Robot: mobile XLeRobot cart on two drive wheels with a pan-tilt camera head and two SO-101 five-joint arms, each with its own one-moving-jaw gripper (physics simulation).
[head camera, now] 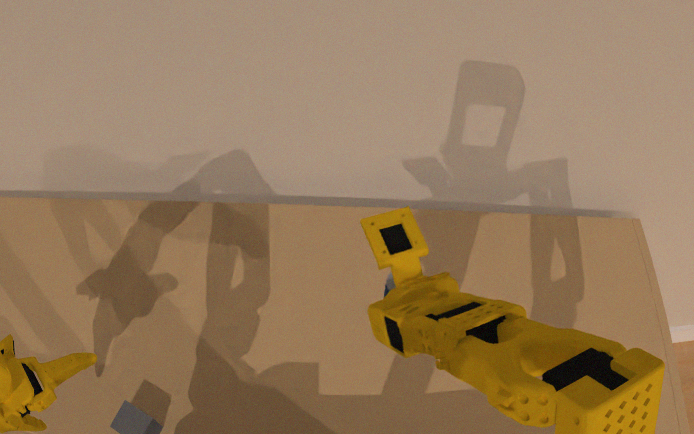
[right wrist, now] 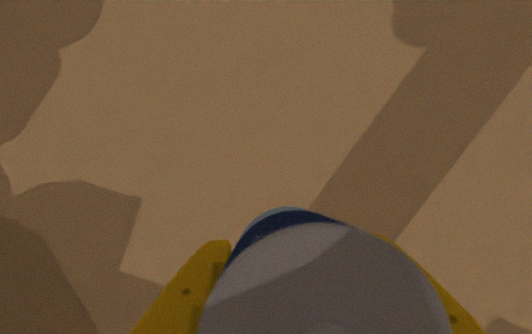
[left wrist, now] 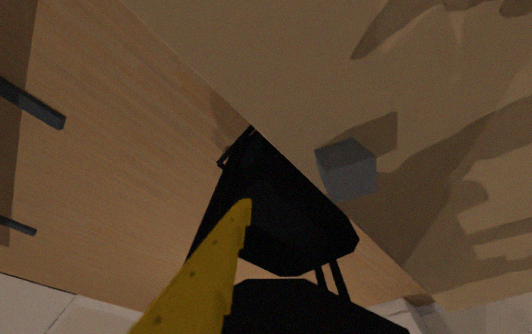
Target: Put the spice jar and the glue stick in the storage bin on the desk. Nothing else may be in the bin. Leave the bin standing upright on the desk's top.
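Frame: origin at the left arm's base, x ahead, y left, z up, level; millimetres.
Seen in the pictures: left hand, its tool point: (head camera: pixel 44 424) (left wrist: pixel 250 208); right hand, its tool point: (head camera: pixel 382 305) (right wrist: pixel 229 262).
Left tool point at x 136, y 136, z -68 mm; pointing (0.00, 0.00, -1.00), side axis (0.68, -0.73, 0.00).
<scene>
Offsets run from my left tool point to a thing's top centre. Level surfaces: height alone.
My right gripper (right wrist: pixel 305 260) is shut on a round thing {160 mm ahead, 352 mm right, 60 mm up} (head camera: pixel 389 280) (right wrist: pixel 325 285) with a grey-white top, a navy band and a light blue edge. I cannot tell whether it is the spice jar or the glue stick. In the head view the arm hides most of it and the fingertips. My left gripper (head camera: pixel 70 392) is open, at the lower left of the head view; one notched jaw (left wrist: pixel 215 255) shows in the left wrist view. It is apart from the grey block. The storage bin does not show in these views.
A grey block {35 mm ahead, 79 mm right, 57 mm down} (head camera: pixel 134 418) (left wrist: pixel 348 170) lies on the desk {96 mm down} (head camera: pixel 317 255) (left wrist: pixel 300 65) near its front edge. Beyond that edge, a black chair (left wrist: pixel 290 225) and the wood floor {706 mm down} (left wrist: pixel 125 115) show in the left wrist view. A wall (head camera: pixel 255 76) rises behind the desk.
</scene>
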